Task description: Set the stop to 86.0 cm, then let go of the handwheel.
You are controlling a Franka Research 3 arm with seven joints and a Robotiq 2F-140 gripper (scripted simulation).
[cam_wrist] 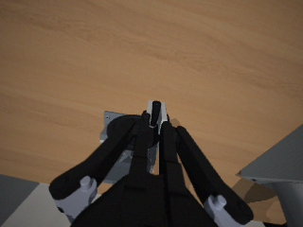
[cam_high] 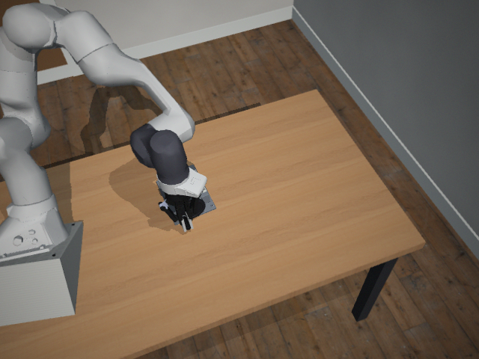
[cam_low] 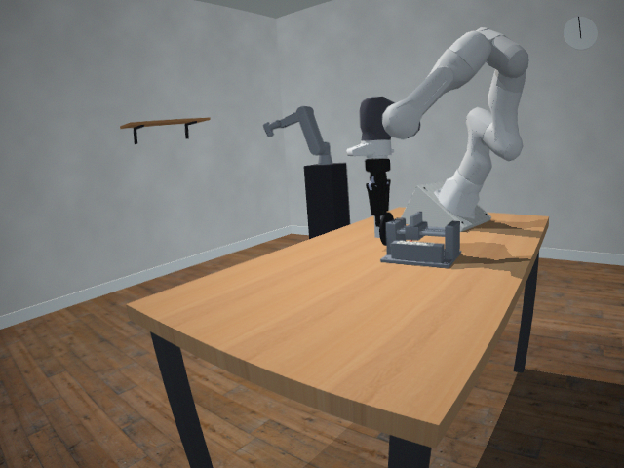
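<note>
The black handwheel is 1 cm ahead of my hand, 2 cm to the left of it and 1 cm below it. Round my hand: sliding stop block (4 cm ahead, 13 cm to the left, 2 cm above).
</note>
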